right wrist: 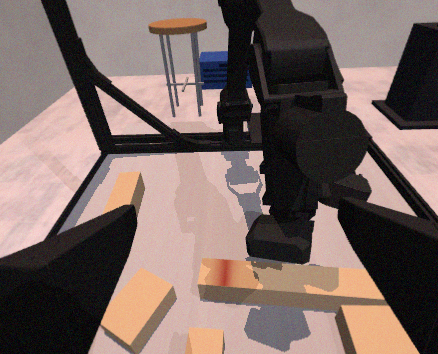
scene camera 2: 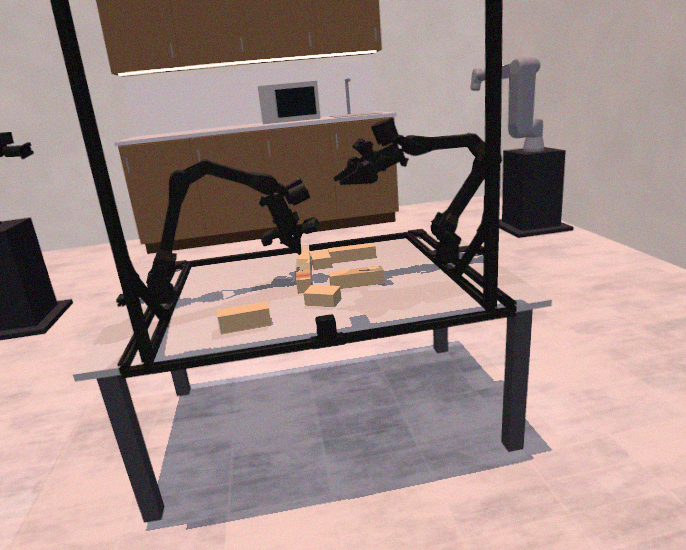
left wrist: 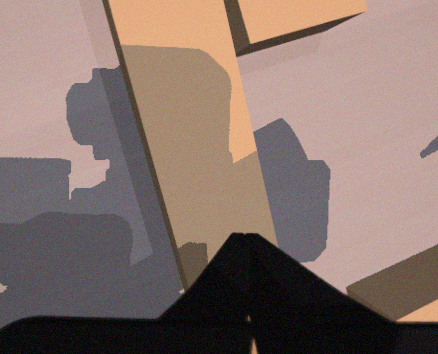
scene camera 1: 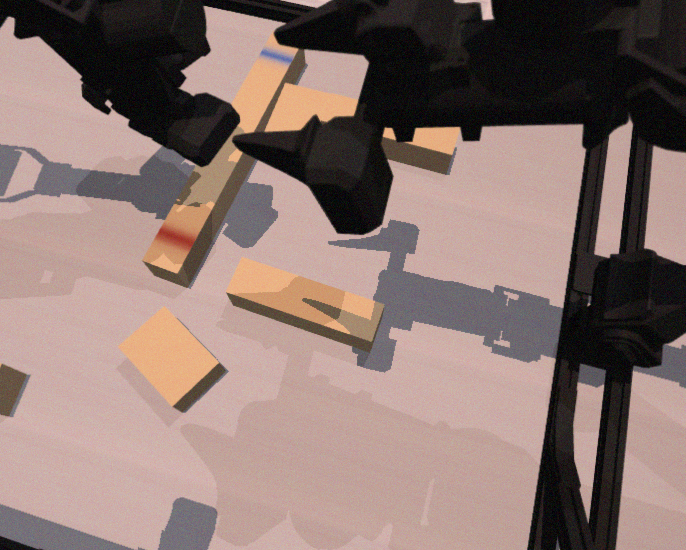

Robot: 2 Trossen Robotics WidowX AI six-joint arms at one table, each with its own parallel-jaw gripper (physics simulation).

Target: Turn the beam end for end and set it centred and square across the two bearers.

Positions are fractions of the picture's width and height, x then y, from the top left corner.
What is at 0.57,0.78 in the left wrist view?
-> The left gripper.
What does the long wooden beam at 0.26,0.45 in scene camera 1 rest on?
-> The table.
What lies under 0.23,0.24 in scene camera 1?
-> The left gripper.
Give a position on a long wooden beam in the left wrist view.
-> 0.41,0.21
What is the right gripper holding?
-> Nothing.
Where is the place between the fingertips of the left gripper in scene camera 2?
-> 0.44,0.46
